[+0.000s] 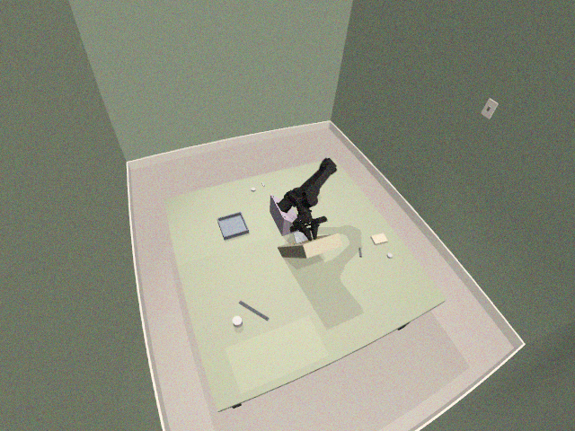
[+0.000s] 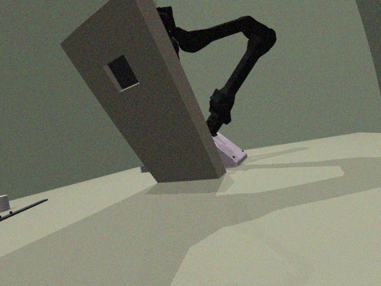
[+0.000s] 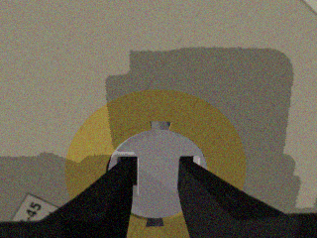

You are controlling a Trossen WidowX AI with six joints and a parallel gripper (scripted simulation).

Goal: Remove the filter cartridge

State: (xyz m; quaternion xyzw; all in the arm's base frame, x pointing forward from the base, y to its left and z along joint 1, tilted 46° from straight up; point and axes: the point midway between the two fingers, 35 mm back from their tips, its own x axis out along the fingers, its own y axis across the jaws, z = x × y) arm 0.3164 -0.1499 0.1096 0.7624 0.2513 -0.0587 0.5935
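Now: gripper tip 10 mm short of the round filter cartridge and 10 mm above it. From my gripper tip the other things lie so: white disc 450 mm to the right, 240 mm below, 110 mm ahead; service panel 80 mm below, 40 mm behind; blue-grey tray 440 mm behind, 250 mm to the right, 250 mm below.
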